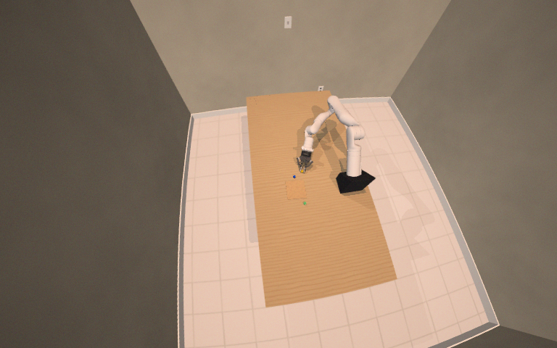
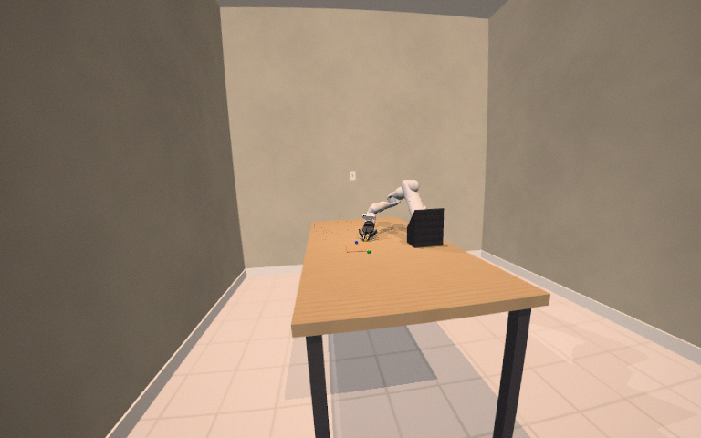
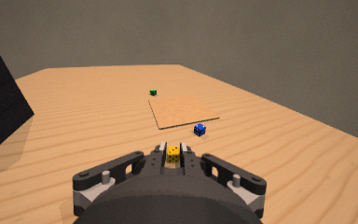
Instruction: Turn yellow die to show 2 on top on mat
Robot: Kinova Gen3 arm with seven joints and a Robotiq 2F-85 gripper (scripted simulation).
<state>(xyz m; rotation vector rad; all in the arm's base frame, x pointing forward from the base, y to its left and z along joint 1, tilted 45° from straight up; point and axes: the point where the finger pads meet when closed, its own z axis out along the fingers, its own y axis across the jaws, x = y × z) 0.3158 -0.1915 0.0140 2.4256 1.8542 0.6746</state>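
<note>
My gripper is now 1 cm to the right of the yellow die and 1 cm above it. Round my hand: green die: 4 cm ahead, 26 cm to the left, 1 cm below; then blue die: 7 cm ahead, 4 cm to the left, 1 cm below; then tan mat: 8 cm ahead, 14 cm to the left, 2 cm below.
</note>
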